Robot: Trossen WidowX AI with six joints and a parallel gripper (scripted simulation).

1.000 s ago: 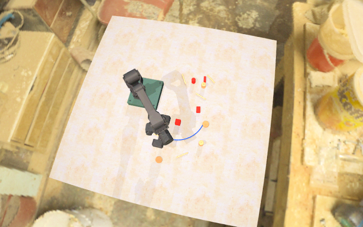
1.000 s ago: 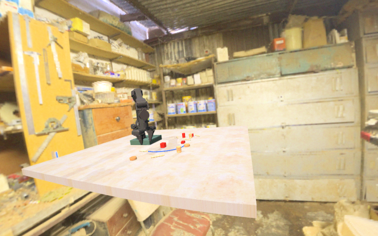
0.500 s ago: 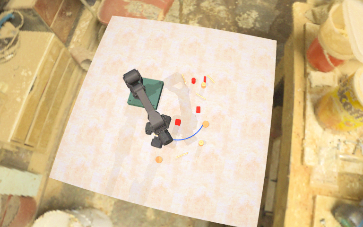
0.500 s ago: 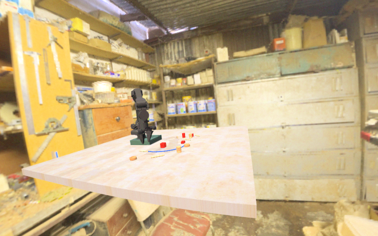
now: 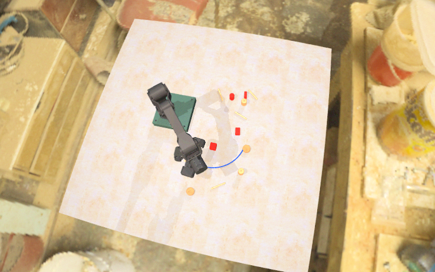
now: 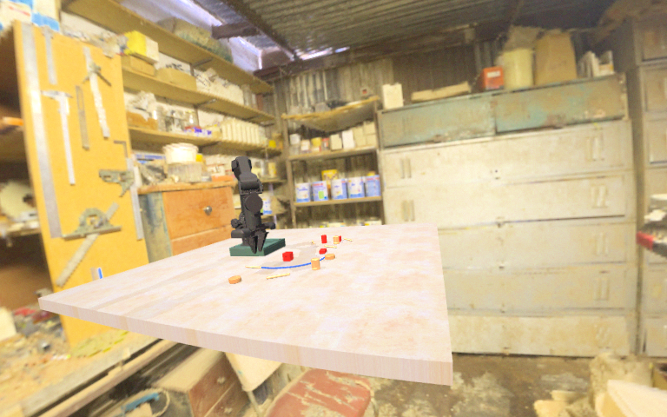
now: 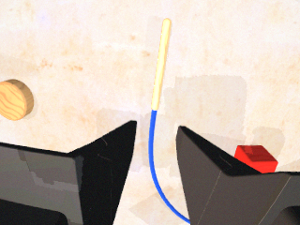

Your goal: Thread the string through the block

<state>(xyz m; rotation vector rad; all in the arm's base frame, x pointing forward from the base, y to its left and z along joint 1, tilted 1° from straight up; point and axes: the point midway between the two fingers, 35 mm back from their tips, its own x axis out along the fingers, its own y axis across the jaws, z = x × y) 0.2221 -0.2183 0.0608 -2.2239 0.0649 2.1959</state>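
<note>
The thin wooden stick is 10 mm behind my gripper tip and 60 mm below it. From my gripper tip the other things lie so: red block (60 mm ahead, 110 mm to the left, 40 mm below); flat disc (10 mm ahead, 140 mm to the right, 50 mm below); round wooden button (230 mm ahead, 140 mm to the left, 50 mm below).
</note>
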